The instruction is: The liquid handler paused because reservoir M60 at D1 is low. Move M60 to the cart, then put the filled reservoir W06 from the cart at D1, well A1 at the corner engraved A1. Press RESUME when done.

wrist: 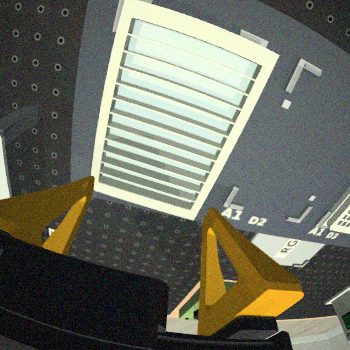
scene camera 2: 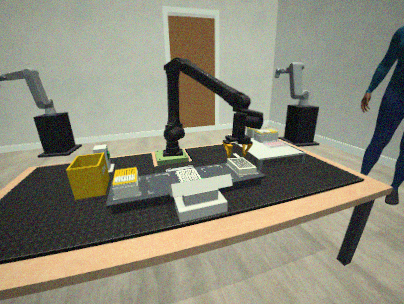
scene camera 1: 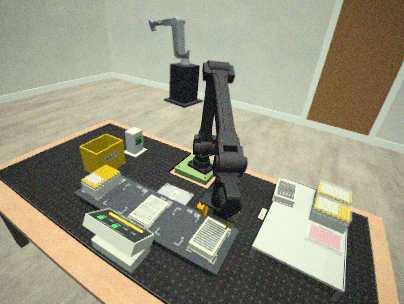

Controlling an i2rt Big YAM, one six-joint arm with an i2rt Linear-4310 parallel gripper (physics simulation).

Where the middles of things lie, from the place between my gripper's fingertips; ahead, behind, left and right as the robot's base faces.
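There's the pink plate [scene camera 1: 315,234], and that's 32 cm to the left of my hand, 22 cm behind it and 3 cm below it. The yellow bin [scene camera 2: 88,174] is also 3 cm below my hand, but it's 66 cm to the right of it and 1 cm ahead of it.
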